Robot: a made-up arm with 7 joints.
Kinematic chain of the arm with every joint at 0, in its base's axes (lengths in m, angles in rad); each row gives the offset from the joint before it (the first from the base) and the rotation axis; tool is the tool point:
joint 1: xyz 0 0 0.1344 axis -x
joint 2: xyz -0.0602 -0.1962 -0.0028 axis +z
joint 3: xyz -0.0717 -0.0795 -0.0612 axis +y
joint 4: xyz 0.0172 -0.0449 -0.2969 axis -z
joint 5: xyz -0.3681 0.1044 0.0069 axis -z
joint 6: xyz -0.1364 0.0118 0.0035 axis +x
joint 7: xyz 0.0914 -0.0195 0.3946 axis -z
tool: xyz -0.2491 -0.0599 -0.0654
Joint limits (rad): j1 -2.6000..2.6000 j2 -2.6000..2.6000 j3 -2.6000..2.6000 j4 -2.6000..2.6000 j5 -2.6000..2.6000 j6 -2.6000..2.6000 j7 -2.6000..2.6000
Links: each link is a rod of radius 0.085 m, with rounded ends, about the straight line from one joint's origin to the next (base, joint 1, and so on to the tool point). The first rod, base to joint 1, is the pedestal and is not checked.
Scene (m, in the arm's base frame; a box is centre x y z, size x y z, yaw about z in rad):
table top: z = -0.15
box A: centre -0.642 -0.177 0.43 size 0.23 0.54 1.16 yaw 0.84
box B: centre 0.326 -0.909 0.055 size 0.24 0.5 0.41 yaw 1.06
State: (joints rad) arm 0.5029 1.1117 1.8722 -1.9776 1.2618 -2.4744 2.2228
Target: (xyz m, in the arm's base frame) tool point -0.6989 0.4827 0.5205
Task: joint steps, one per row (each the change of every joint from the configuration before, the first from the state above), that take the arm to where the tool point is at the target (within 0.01 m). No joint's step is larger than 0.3 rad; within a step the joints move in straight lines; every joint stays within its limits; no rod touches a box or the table.
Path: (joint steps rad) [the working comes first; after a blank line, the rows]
Joints at the target: 1.8609 -0.1164 2.1699 -1.7540 1.2167 -2.2737 2.1359
Straight joint move there: touches box A.

1: 0.2784 -0.1519 0.1992 -0.0055 -0.1071 0.0415 -0.0338
2: 0.2785 -0.1519 0.1992 -0.0054 -0.1070 0.0415 -0.0338
3: 0.2003 -0.2311 -0.0251 0.0586 0.0422 0.0294 -0.0048
4: 0.2002 -0.2311 -0.0252 0.0586 0.0423 0.0295 -0.0048
5: 0.2003 -0.2310 -0.0252 0.0586 0.0422 0.0294 -0.0049
6: 0.2003 -0.2311 -0.0252 0.0587 0.0423 0.0294 -0.0048

